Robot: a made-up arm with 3 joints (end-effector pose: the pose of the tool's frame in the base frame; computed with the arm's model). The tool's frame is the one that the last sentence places. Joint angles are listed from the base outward.
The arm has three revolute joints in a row. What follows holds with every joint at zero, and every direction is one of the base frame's.
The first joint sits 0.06 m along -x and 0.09 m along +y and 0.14 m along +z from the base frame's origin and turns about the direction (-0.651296, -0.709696, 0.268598), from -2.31 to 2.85 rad.
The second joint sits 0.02 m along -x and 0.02 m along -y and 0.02 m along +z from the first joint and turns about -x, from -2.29 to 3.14 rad.
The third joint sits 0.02 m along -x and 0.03 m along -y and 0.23 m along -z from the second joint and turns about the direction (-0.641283, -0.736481, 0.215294), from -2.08 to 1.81 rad.
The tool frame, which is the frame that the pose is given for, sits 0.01 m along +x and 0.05 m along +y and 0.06 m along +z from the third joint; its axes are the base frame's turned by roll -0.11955, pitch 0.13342 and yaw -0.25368 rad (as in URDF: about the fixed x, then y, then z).
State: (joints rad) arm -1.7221 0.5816 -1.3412
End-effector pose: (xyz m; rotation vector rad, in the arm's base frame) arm -0.2405 0.1341 0.0514 1.0680 2.5804 -0.5162
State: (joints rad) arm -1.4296 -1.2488 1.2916
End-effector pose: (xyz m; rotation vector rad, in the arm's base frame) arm 0.0379 0.2231 0.3076 0.7168 0.5332 -1.2992
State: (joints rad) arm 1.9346 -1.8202 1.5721
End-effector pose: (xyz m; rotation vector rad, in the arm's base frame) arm -0.0968 0.1381 -0.1174 0.1613 -1.9188 0.7171
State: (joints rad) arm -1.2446 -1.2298 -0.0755
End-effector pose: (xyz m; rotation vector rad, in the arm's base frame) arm -0.0050 0.1993 0.2232 1.9365 1.0173 -0.8370
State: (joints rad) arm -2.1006 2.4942 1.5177
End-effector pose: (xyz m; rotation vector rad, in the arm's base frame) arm -0.1868 -0.1704 0.0695 -0.5830 -0.5902 1.6314
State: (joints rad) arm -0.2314 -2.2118 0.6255
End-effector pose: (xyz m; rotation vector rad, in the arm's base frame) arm -0.0843 0.1803 0.3313 1.8402 0.0704 -0.6542
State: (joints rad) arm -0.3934 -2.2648 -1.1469
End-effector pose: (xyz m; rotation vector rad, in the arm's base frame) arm 0.0140 0.1975 0.2724 -2.7940 -0.8751 -0.9285
